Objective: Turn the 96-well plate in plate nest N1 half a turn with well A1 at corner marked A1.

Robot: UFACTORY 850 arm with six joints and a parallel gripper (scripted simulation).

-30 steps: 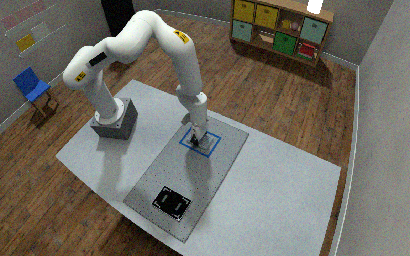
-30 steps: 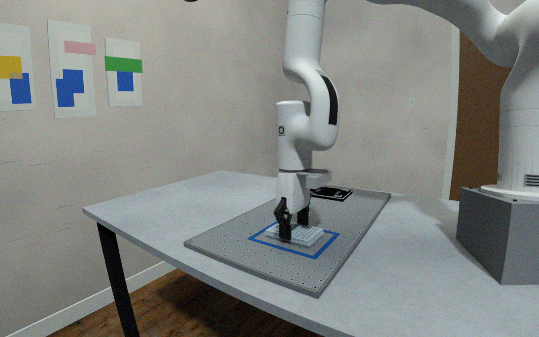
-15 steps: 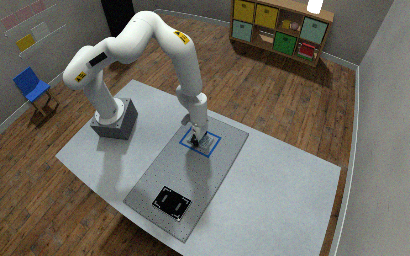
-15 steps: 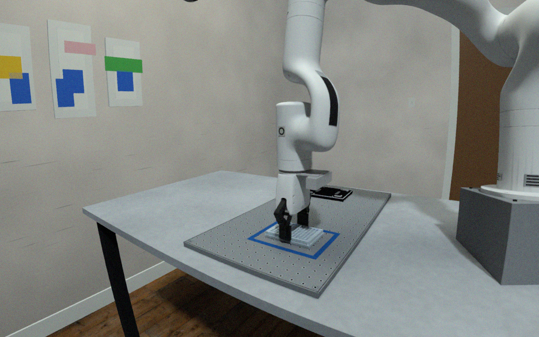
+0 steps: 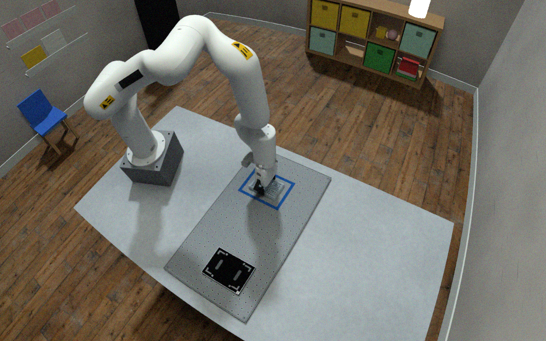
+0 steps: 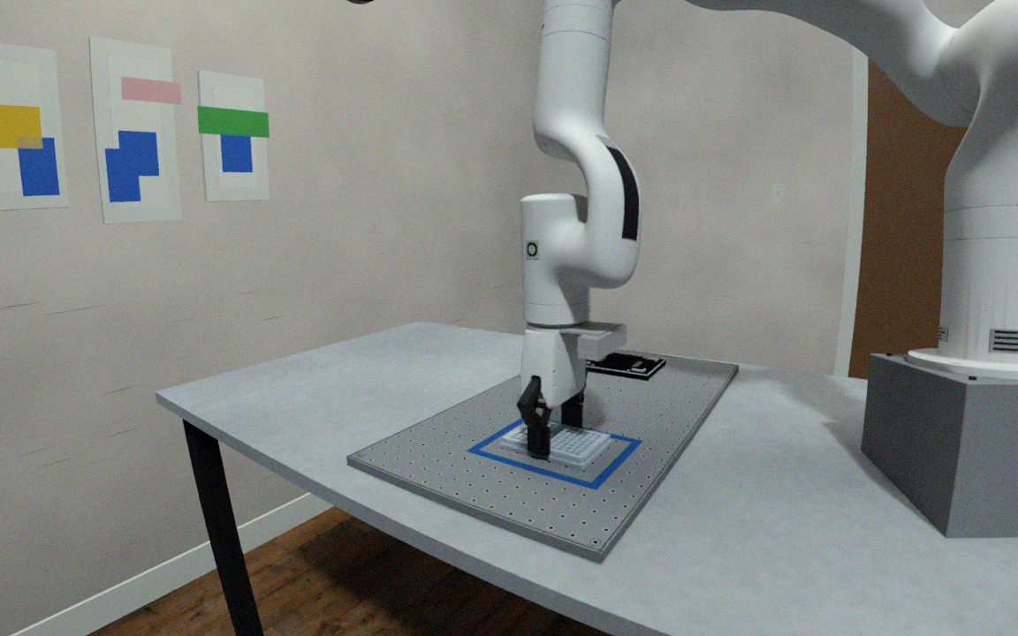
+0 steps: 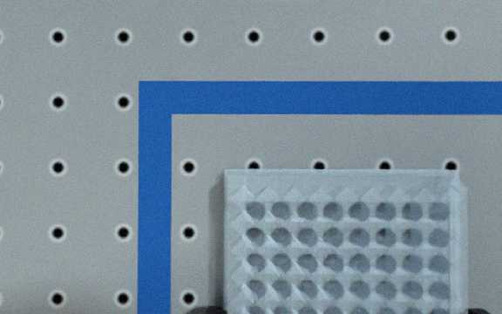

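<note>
My hand is 10 mm above the 96-well plate. Round my hand: black plate nest N1: 20 mm ahead, 390 mm to the right, 10 mm below.
</note>
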